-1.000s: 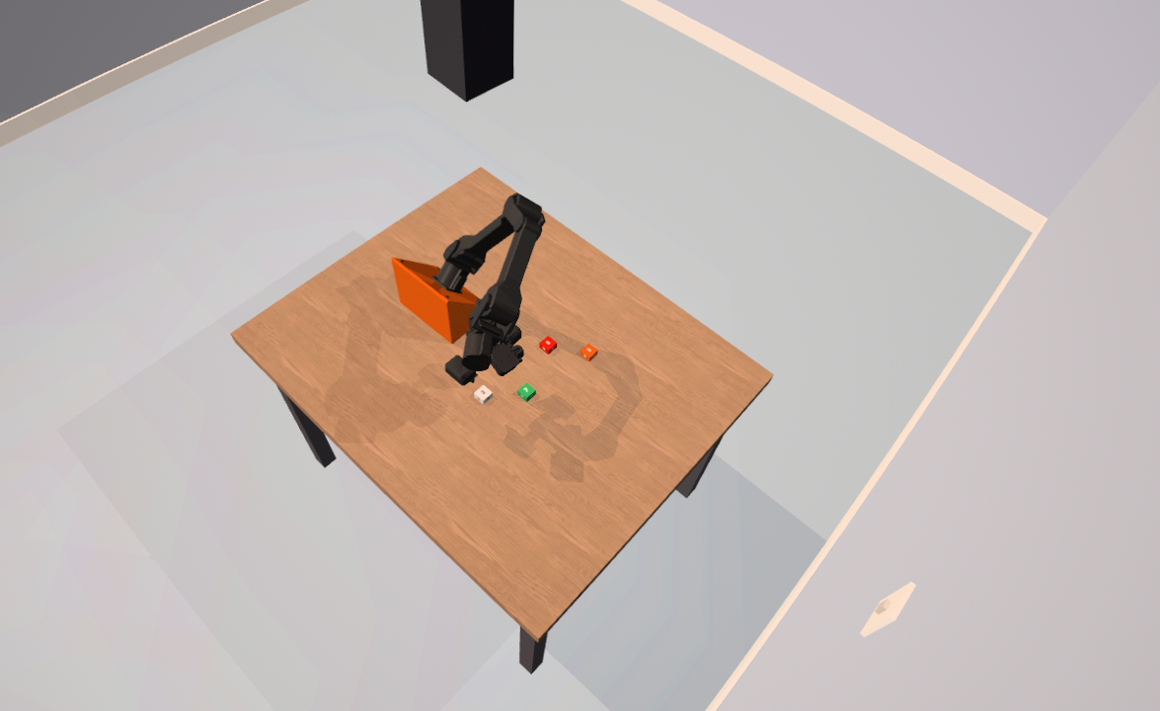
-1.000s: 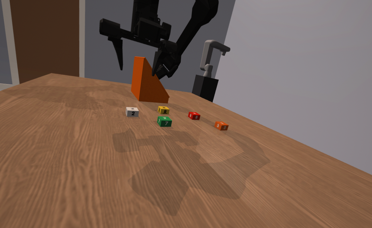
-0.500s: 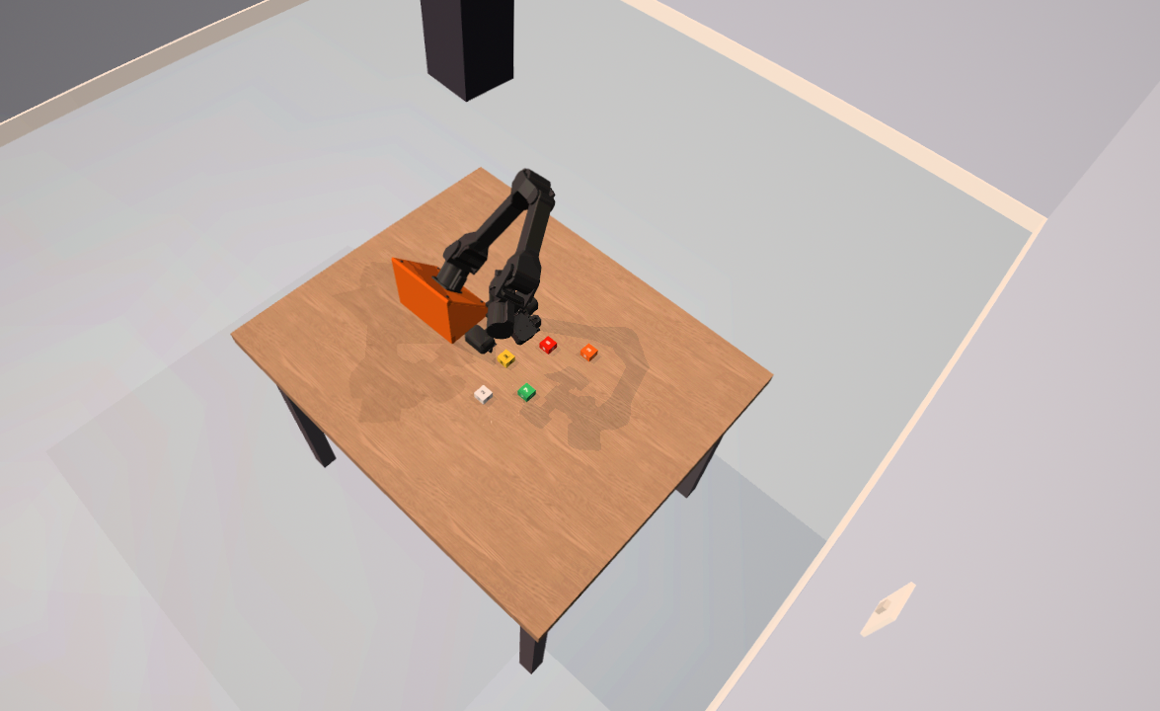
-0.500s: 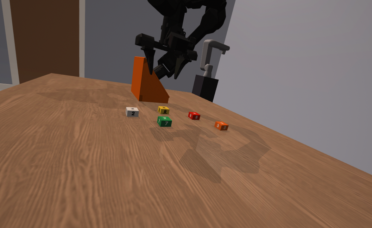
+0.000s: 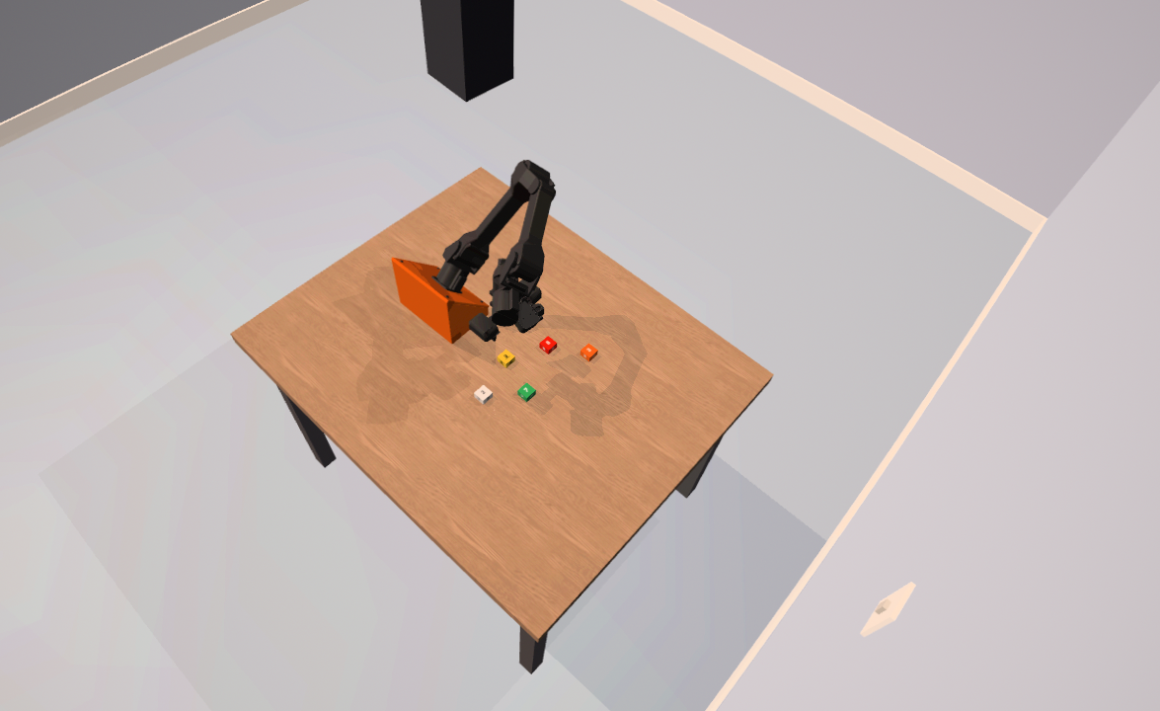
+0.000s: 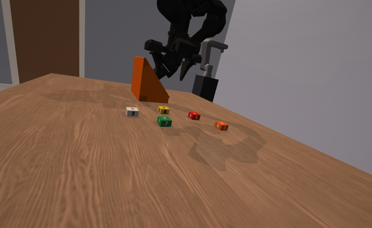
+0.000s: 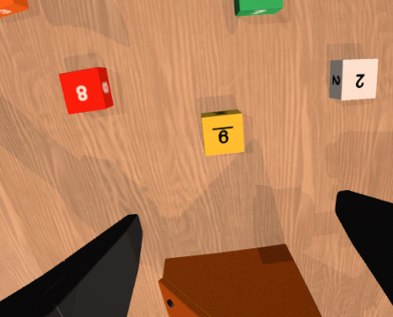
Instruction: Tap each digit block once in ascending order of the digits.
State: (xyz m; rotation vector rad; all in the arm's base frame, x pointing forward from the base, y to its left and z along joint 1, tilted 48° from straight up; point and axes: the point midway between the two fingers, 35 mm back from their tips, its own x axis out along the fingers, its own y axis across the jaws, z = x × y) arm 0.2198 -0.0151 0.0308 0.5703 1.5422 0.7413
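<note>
Now: the white block marked 2 5 cm ahead of my gripper tip, 12 cm to the right of it and 11 cm below it. The rest, counted from my gripper tip: green block marked 7: 11 cm ahead, 3 cm to the right, 11 cm below; red block marked 8: 5 cm ahead, 10 cm to the left, 11 cm below; yellow block: 1 cm to the right, 11 cm below.
</note>
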